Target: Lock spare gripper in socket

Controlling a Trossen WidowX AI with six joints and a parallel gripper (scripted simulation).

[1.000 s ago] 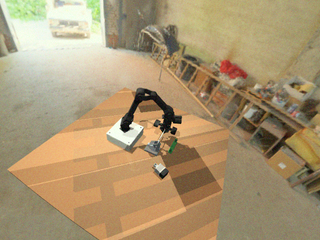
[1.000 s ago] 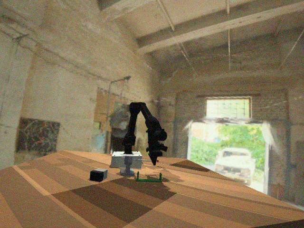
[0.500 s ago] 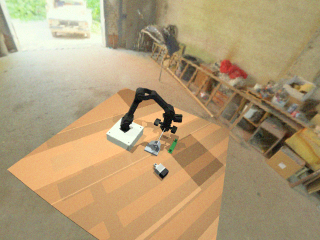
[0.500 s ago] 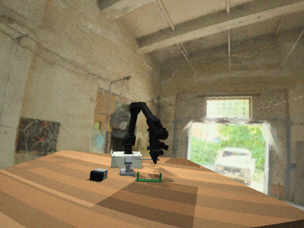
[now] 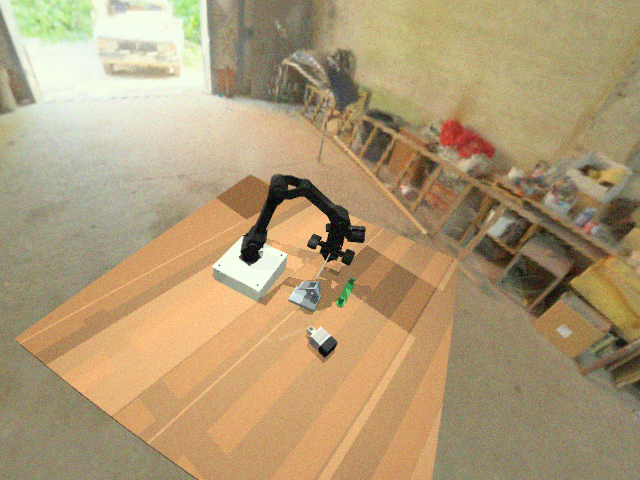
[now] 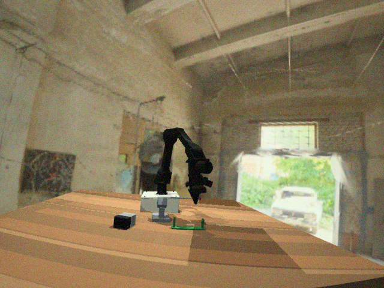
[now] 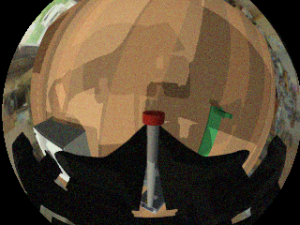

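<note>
Now: gripper tip 130 mm short of the green cradle, 20 mm to the left of it and 60 mm above it. From my gripper tip the other things lie so: spare gripper: 180 mm ahead, 280 mm to the right, 60 mm below; then socket: 40 mm ahead, 160 mm to the right, 30 mm below.
</note>
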